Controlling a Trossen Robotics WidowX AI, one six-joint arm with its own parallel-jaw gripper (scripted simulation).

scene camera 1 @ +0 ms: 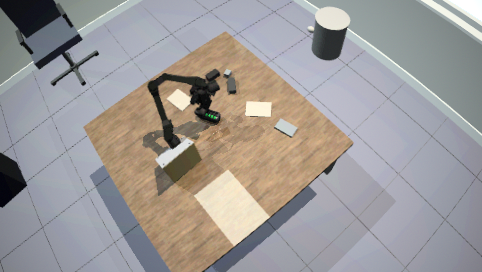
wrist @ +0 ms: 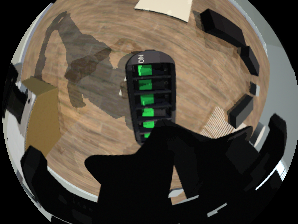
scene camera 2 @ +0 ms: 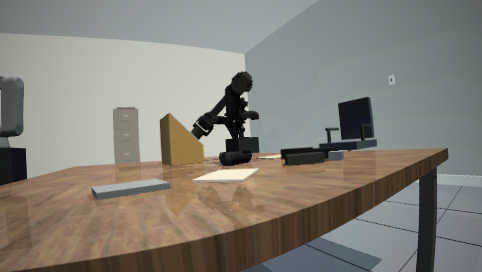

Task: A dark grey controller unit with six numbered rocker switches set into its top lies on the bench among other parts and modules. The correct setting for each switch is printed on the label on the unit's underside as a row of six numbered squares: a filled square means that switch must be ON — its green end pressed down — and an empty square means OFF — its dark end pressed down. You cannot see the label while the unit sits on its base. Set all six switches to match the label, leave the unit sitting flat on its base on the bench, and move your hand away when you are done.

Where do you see a grey slab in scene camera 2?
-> At 102,192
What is my gripper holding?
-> Nothing.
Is my gripper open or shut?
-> Shut.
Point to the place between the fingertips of my gripper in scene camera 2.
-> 235,140
